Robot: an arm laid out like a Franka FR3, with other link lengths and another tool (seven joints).
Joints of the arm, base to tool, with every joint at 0 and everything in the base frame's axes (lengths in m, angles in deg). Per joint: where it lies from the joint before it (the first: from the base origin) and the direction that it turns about. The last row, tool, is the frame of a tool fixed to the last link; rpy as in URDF.
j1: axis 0 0 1 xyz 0 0 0.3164
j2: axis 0 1 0 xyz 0 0 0
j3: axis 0 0 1 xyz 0 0 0.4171
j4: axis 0 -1 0 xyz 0.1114 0 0
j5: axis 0 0 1 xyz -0.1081 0 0.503
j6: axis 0 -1 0 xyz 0 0 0
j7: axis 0 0 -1 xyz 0.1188 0 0
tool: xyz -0.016 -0.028 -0.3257 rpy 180 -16.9 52.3
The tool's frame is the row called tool.
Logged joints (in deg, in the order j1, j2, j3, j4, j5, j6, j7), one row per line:
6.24 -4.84 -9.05 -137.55 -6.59 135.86 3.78
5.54 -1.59 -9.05 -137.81 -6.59 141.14 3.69
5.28 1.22 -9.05 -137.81 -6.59 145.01 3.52
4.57 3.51 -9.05 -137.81 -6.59 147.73 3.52
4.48 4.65 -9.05 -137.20 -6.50 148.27 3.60
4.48 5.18 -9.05 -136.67 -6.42 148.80 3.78
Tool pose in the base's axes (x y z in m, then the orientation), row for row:
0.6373 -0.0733 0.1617 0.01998 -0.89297 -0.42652 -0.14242
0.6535 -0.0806 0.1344 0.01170 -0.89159 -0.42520 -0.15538
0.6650 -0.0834 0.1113 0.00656 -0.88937 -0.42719 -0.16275
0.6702 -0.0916 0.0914 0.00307 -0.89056 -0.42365 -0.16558
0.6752 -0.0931 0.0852 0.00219 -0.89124 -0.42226 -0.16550
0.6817 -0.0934 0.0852 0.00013 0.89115 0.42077 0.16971
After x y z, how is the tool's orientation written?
As a quaternion, w x y z.
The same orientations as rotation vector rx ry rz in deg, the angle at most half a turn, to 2 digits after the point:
-158.72 -75.81 -25.31
-159.30 -75.97 -27.76
-159.42 -76.57 -29.17
-159.99 -76.11 -29.75
-160.20 -75.90 -29.75
160.39 75.73 30.55

